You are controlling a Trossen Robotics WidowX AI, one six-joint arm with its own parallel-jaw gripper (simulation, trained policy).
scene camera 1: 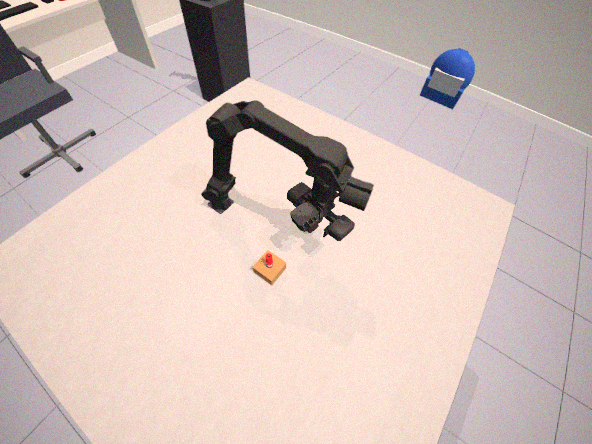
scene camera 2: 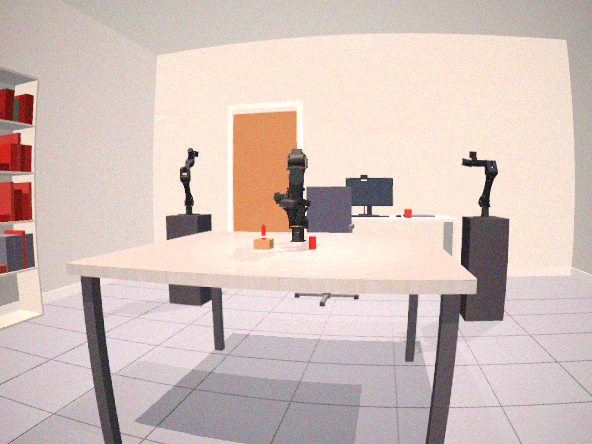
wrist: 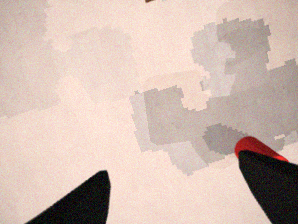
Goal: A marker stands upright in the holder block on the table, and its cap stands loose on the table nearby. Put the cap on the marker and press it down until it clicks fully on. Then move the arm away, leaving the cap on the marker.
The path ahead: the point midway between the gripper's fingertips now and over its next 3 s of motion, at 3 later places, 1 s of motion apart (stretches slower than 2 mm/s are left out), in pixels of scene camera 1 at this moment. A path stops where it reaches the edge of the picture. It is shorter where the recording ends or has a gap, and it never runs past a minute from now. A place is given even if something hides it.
My gripper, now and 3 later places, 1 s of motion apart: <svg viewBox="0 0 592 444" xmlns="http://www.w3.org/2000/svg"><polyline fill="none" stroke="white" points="315,228 305,211 300,215 307,217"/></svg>
